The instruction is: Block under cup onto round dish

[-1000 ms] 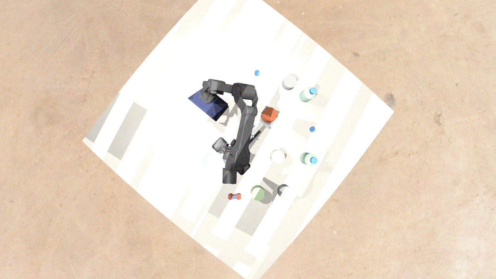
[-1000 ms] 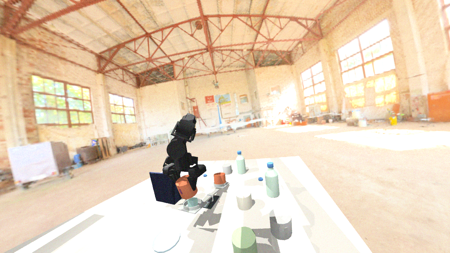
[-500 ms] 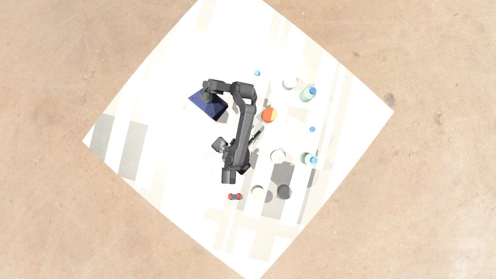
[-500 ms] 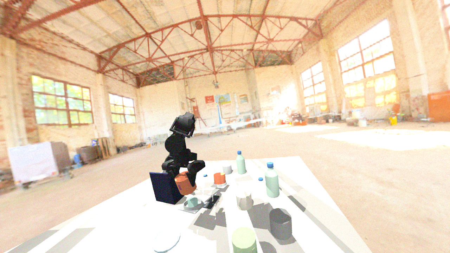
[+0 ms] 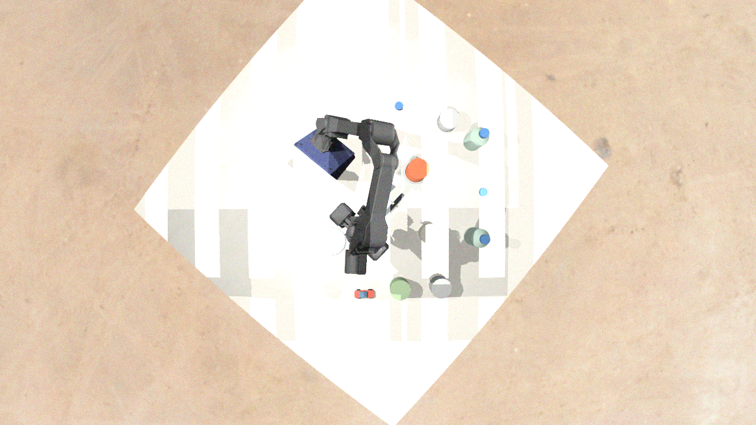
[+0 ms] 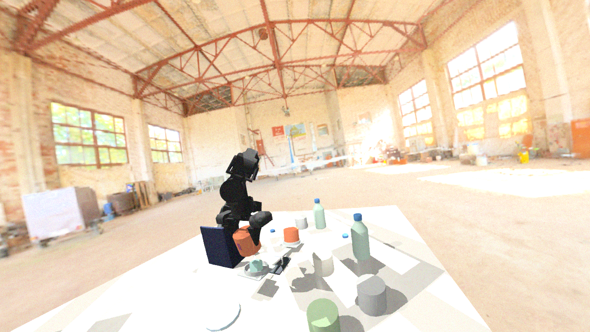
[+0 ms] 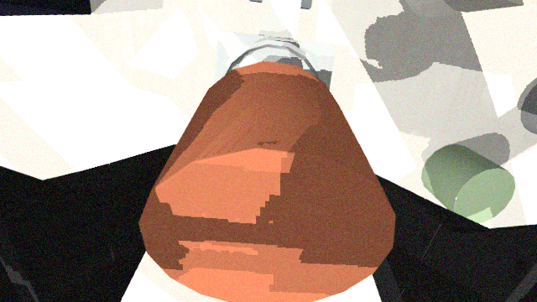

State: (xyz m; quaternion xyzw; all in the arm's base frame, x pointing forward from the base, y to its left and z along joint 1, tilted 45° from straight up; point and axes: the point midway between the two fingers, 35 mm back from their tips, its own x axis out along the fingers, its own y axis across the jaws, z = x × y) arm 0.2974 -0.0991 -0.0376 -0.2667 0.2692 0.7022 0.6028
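My gripper tip is now 10 mm to the right of the teal block and 80 mm above it. From my gripper tip the other things lie so: beige cup (190 mm ahead, 160 mm to the left, 130 mm below); then round white dish (40 mm behind, 110 mm to the right, 170 mm below); then red toy car (180 mm ahead, 160 mm to the right, 160 mm below).
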